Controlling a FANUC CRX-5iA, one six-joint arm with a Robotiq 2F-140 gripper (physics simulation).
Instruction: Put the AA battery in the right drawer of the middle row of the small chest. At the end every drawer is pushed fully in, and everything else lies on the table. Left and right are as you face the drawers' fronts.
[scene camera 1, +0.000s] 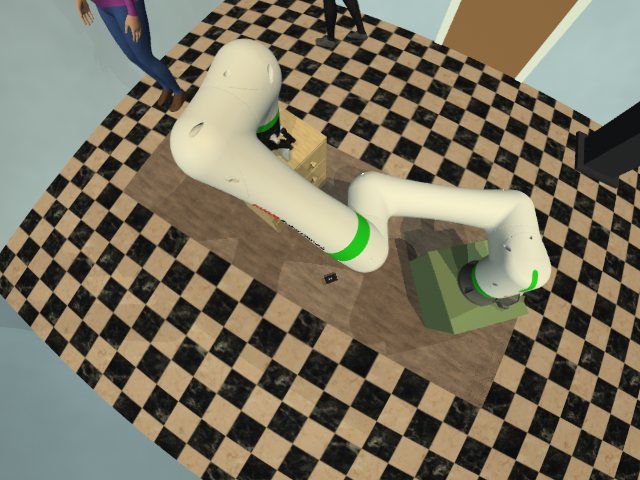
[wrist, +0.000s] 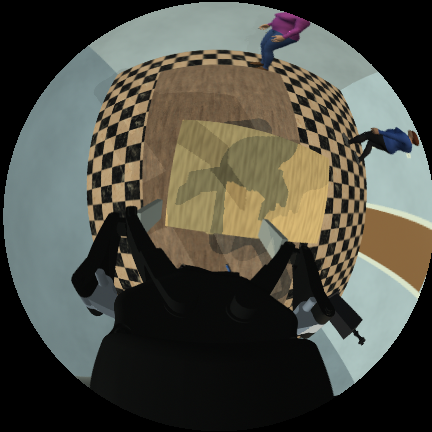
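Note:
The small chest is pale wood and stands on the table. Its top faces the wrist camera; in the scene view the arm covers much of it. Two knobs show on its front at the right end; the other drawer fronts are hidden, so I cannot tell the state of the middle row's right drawer. My gripper is open and empty, above the chest, with its fingertips near the front edge in the wrist view. A tiny blue thing shows just past the gripper's body; I cannot tell whether it is the AA battery.
A small black object lies on the brown table, between the chest and the table's long edge. The arm stands on a green pedestal and stretches over the table. People stand on the checkered floor beyond it.

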